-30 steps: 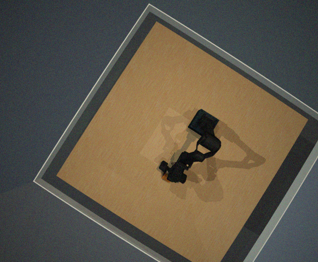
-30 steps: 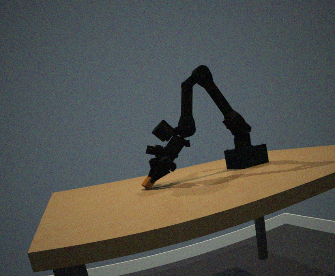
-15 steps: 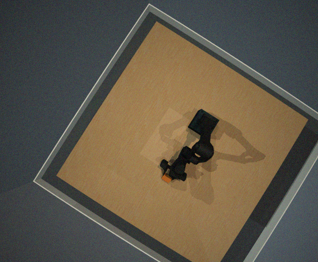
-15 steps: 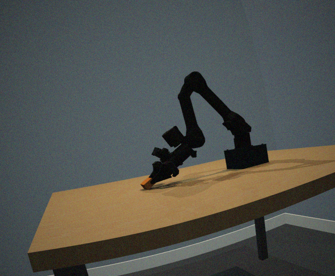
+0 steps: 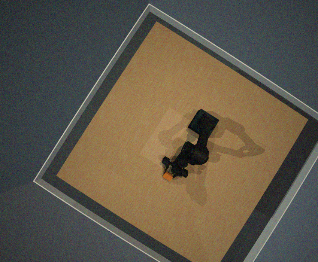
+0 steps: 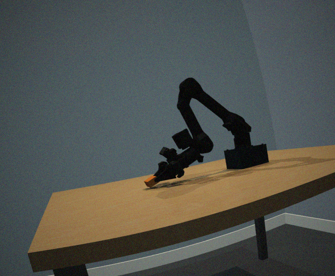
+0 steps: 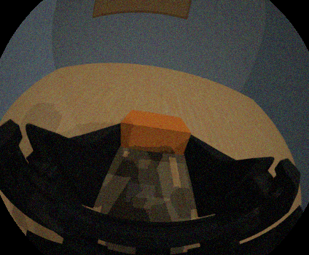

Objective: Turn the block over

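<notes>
The orange-brown block lies 10 mm below my gripper tip.
</notes>
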